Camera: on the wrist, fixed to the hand. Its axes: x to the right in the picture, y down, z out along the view.
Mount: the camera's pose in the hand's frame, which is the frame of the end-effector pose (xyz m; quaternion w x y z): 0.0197 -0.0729 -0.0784 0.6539 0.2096 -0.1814 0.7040
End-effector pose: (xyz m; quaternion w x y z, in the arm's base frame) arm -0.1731 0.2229 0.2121 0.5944 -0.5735 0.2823 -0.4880
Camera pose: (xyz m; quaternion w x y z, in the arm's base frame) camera -0.2548 0.1830 0.2720 0.9036 -0.1402 0.3782 0.1442
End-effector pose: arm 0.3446 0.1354 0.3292 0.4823 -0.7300 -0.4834 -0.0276
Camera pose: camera 0.3351 0.0964 0.4304 0.4001 -0.7216 0.1046 0.5552
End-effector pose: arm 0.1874 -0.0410 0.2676 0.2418 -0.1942 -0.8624 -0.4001
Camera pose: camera 0.1535 -0.1437 0.2795 0.3240 -0.7560 -0.5549 0.1246
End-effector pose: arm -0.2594 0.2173 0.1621 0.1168 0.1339 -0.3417 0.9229
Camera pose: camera -0.2686 0.3255 0.1550 0.6634 -0.0389 0.1454 -0.7330
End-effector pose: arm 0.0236 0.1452 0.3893 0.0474 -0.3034 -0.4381 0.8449
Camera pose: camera 0.0375 0.2524 0.4022 0.5797 0.3436 -0.0956 -0.7327
